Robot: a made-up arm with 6 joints.
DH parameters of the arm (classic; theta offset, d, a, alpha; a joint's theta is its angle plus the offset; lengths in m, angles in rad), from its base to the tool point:
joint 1: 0 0.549 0.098 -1.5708
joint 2: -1.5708 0 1.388 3.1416
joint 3: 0 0 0.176 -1.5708
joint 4: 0 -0.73 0 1.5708
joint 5: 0 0 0 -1.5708
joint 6: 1.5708 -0.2 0 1.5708
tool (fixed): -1.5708 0 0 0
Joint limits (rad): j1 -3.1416..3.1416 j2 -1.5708..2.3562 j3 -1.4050..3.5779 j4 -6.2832..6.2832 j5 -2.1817..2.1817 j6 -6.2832..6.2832
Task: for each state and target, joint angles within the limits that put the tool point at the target. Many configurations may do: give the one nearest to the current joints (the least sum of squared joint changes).
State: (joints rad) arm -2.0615 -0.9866 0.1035 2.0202 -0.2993 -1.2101
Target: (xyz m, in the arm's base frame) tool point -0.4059 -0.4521 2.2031
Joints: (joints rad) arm -2.2109 -0.2770 -0.1472 2.0023 -0.3106 -1.2101
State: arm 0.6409 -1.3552 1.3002 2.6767 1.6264 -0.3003
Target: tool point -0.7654 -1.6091 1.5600
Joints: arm 1.1723 -1.1595 1.3428 2.7199 1.4290 -0.3003
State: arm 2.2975 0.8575 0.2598 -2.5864 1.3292 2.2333
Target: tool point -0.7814 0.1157 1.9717
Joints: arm 3.0779 -0.0401 0.0243 -2.8055 1.4925 2.2333
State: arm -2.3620 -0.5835 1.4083 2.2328 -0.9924 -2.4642
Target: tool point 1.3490 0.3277 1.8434
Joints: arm -3.0006 -0.4769 2.2123 2.3650 -1.2943 -2.4642
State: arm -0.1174 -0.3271 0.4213 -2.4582 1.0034 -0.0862
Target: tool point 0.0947 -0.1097 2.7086
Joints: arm -0.1309 -0.2354 0.8592 -2.3820 0.7754 -0.0862
